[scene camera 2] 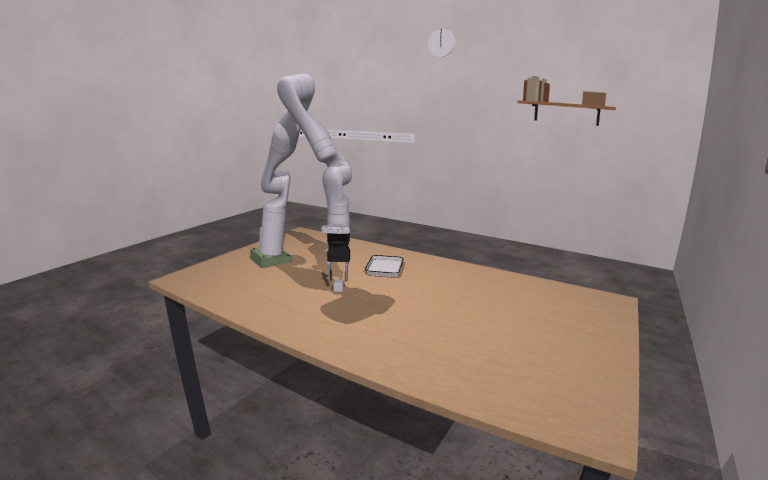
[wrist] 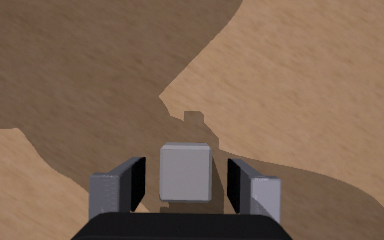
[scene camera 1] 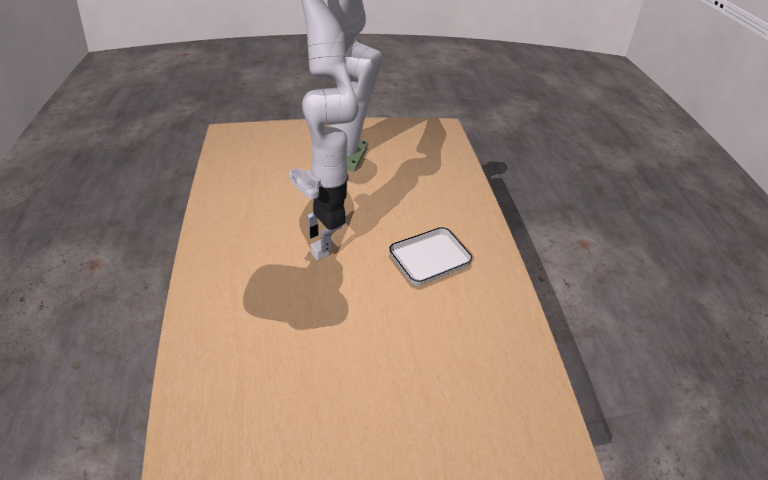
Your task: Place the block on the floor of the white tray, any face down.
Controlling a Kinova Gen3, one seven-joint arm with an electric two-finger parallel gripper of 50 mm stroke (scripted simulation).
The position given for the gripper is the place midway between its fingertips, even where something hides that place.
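Observation:
Gripper (scene camera 1: pixel 319 243), (scene camera 2: pixel 338 280), (wrist: pixel 186 176). Block (wrist: pixel 185 168). White tray (scene camera 1: pixel 420 257); out of frame in the wrist view.

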